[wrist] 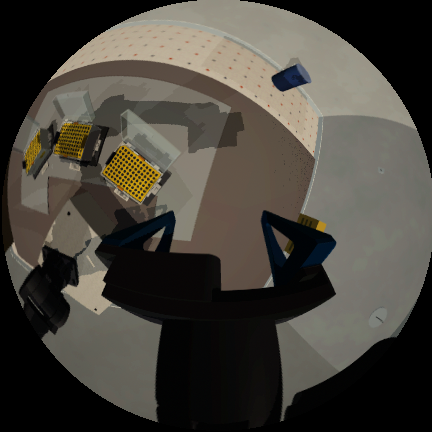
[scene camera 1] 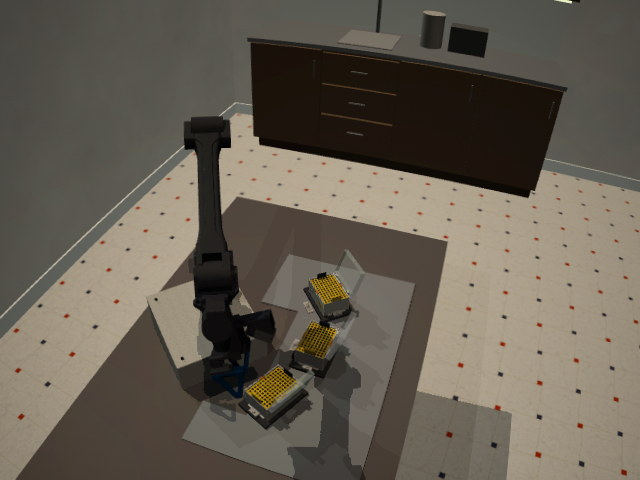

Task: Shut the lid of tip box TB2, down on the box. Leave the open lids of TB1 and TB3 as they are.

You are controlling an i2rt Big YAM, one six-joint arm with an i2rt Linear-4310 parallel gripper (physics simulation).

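Places are measured from the arm's base along level axes (x up, y back, z right), in metres.
Where they show: gripper, fingertip midpoint: (wrist: 217, 215) (scene camera 1: 241, 385); arm's base at its link origin: (wrist: 59, 265).
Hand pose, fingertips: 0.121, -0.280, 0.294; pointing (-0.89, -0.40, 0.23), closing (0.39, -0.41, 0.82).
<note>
Things, the pixels of their top centre, and the offset from my fingertips, as dx, dy, dz. "spot": a spot on its surface instead. Level surfaces: height alone.
- middle box at its top centre: (scene camera 1: 317, 335) (wrist: 66, 137) -0.164, -0.022, -0.335
- open lid at a spot on its surface: (wrist: 150, 140) spot: -0.130, -0.063, -0.111
- far box at its top centre: (scene camera 1: 329, 284) -0.164, +0.037, -0.538
- grey mat at its surface level: dx -0.238
- brown surface at its surface level: dx -0.241
Three tip boxes with yellow tip racks stand in a row, each with its clear lid up; their labels cannot be read. The middle box (scene camera 1: 316, 339) (wrist: 75, 140) has its raised lid (scene camera 1: 345, 329) (wrist: 75, 106) on the side away from the arm. The near box (scene camera 1: 271, 387) (wrist: 131, 172) has an open lid (scene camera 1: 305, 381) (wrist: 150, 140), and so does the far box (scene camera 1: 329, 289) (wrist: 34, 150), with its lid (scene camera 1: 352, 268) standing up. My gripper (scene camera 1: 232, 383) (wrist: 217, 215) is open and empty, on the arm's side of the near box and apart from it. Its fingers are partly hidden in the scene view.
The boxes stand on a grey mat (scene camera 1: 330, 454) (wrist: 205, 200) over a brown surface (scene camera 1: 113, 439). The pale base block (scene camera 1: 175, 335) is beneath the arm. A dark cabinet (scene camera 1: 356, 118) stands far behind. A blue cylinder (wrist: 291, 78) and a yellow object (wrist: 312, 222) show beyond.
</note>
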